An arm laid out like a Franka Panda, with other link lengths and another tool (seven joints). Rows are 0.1 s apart.
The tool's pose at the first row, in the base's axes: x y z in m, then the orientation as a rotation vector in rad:
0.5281 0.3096 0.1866 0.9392 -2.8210 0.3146
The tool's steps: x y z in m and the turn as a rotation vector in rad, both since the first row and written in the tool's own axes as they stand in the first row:
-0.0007 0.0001 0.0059 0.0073 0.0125 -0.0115
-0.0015 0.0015 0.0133 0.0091 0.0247 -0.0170
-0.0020 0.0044 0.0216 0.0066 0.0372 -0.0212
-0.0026 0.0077 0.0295 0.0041 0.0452 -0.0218
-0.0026 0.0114 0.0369 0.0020 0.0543 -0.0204
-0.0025 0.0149 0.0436 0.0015 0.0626 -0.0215
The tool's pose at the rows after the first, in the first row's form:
0.5281 0.3086 0.1807 0.9512 -2.8040 0.3284
0.5274 0.3084 0.1732 0.9539 -2.7901 0.3349
0.5254 0.3089 0.1646 0.9538 -2.7762 0.3354
0.5232 0.3099 0.1564 0.9508 -2.7684 0.3347
0.5204 0.3110 0.1487 0.9446 -2.7608 0.3352
0.5177 0.3120 0.1417 0.9424 -2.7526 0.3374

